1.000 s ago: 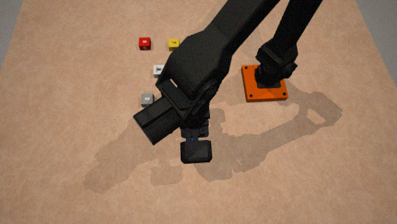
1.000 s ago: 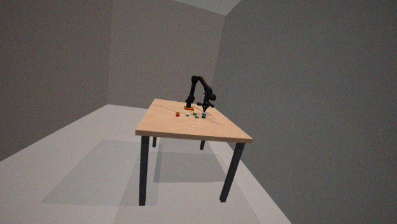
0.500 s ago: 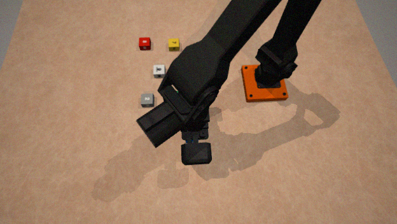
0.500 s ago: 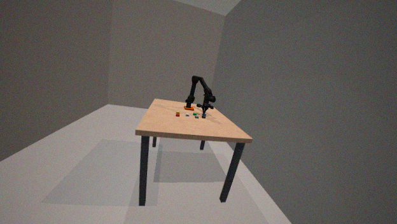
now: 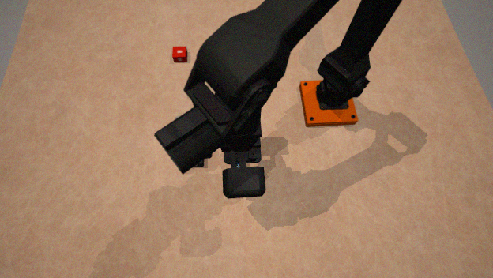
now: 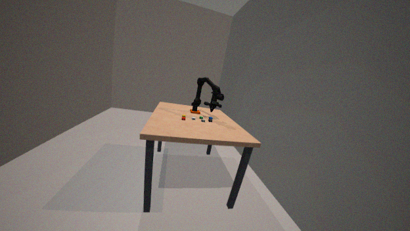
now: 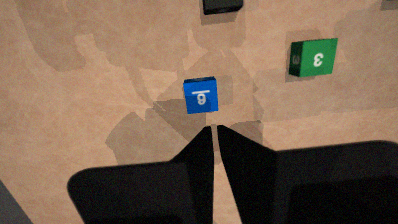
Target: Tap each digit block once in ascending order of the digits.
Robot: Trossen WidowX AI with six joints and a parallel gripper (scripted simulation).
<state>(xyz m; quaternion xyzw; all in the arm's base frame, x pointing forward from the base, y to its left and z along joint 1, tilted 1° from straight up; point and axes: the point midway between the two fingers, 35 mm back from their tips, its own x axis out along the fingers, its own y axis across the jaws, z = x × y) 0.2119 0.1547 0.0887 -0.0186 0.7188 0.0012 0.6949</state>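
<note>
Right now the yellow block is 6 cm ahead of my gripper tip, 29 cm to the right of it and 6 cm below it. Round my gripper tip: green block (4 cm ahead, 11 cm to the right, 6 cm below); then black block (10 cm ahead, 2 cm to the right, 6 cm below); then blue block (1 cm ahead, 1 cm to the left, 6 cm below).
</note>
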